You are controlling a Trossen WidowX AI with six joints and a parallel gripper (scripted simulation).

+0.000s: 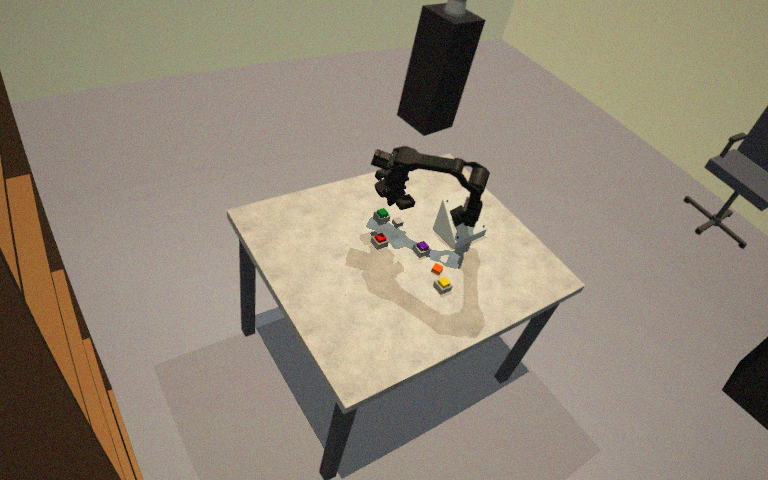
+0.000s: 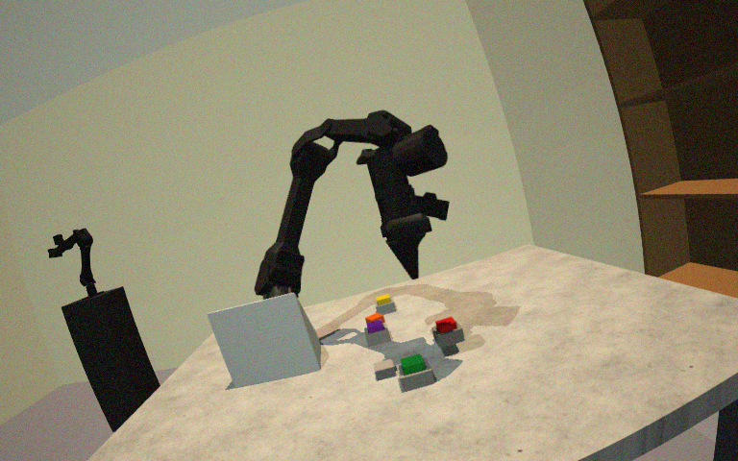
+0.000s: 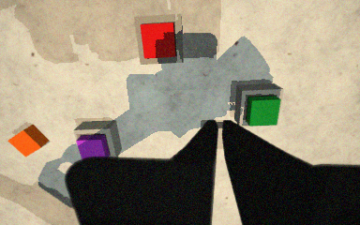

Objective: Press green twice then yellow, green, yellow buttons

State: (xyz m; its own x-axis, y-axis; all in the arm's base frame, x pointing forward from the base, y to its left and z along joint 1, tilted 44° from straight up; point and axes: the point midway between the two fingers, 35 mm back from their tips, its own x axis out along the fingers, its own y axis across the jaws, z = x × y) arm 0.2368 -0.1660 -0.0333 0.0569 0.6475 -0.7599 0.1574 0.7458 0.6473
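Right now the green button is 110 mm below my gripper tip, 70 mm to the right of it and 50 mm behind it. Also, from my gripper tip: small grey block 130 mm below, 90 mm behind, 10 mm to the right; then purple button 150 mm to the left, 110 mm below, 70 mm behind; then red button 110 mm below, 50 mm ahead, 40 mm to the left.
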